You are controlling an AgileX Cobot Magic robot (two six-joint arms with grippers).
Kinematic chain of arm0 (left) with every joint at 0, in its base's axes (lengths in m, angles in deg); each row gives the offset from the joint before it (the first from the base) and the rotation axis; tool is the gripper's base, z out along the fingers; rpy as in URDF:
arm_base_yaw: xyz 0 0 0.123 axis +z
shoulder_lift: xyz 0 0 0 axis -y
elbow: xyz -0.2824 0 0.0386 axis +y
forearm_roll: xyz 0.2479 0 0.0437 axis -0.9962 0 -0.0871
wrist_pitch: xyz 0 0 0 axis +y
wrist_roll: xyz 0.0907 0 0.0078 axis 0.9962 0 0.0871
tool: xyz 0 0 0 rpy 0 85 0
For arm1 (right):
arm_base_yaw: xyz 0 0 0.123 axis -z
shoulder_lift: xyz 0 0 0 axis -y
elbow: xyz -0.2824 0 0.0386 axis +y
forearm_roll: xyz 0.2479 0 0.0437 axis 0.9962 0 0.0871
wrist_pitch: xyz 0 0 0 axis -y
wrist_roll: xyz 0.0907 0 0.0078 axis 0.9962 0 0.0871
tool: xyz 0 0 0 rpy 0 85 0
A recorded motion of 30 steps. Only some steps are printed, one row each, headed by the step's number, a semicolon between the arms.
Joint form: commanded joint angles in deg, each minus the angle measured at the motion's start. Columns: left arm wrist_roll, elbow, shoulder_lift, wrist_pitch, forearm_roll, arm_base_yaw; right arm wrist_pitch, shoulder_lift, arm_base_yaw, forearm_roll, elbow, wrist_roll.
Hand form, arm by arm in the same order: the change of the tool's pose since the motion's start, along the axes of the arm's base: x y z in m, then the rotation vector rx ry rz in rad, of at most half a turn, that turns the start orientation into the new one. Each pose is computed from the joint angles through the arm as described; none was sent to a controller.
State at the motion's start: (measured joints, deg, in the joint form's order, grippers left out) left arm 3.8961 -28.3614 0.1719 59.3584 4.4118 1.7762; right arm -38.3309 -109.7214 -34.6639 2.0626 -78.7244 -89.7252
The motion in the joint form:
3: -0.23 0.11 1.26 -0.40 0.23 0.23; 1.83 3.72 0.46 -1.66 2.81 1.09
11: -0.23 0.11 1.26 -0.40 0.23 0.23; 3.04 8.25 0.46 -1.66 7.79 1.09
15: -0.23 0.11 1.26 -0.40 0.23 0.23; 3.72 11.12 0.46 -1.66 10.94 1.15
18: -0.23 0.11 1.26 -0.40 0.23 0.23; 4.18 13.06 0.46 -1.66 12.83 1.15
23: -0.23 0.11 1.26 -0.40 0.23 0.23; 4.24 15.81 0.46 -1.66 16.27 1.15
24: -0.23 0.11 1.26 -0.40 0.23 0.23; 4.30 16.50 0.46 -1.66 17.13 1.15
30: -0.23 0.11 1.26 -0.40 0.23 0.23; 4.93 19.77 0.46 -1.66 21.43 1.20
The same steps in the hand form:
3: -0.0029 -0.0004 -0.0001 -0.0064 -0.0270 0.0039; -0.0067 -0.0105 0.0137 0.0122 -0.0493 -0.0131
11: -0.0029 -0.0004 -0.0001 -0.0064 -0.0270 0.0039; -0.0237 -0.0220 0.0207 0.0197 -0.0602 -0.0133
15: -0.0029 -0.0004 -0.0001 -0.0064 -0.0270 0.0039; -0.0348 -0.0296 0.0242 0.0240 -0.0657 -0.0144
18: -0.0029 -0.0004 -0.0001 -0.0064 -0.0270 0.0039; -0.0419 -0.0344 0.0274 0.0291 -0.0731 -0.0145
23: -0.0029 -0.0004 -0.0001 -0.0064 -0.0270 0.0039; -0.0545 -0.0430 0.0272 0.0228 -0.0640 -0.0144
24: -0.0029 -0.0004 -0.0001 -0.0064 -0.0270 0.0039; -0.0576 -0.0451 0.0270 0.0217 -0.0624 -0.0144
30: -0.0029 -0.0004 -0.0001 -0.0064 -0.0270 0.0039; -0.0728 -0.0554 0.0252 0.0180 -0.0565 -0.0152

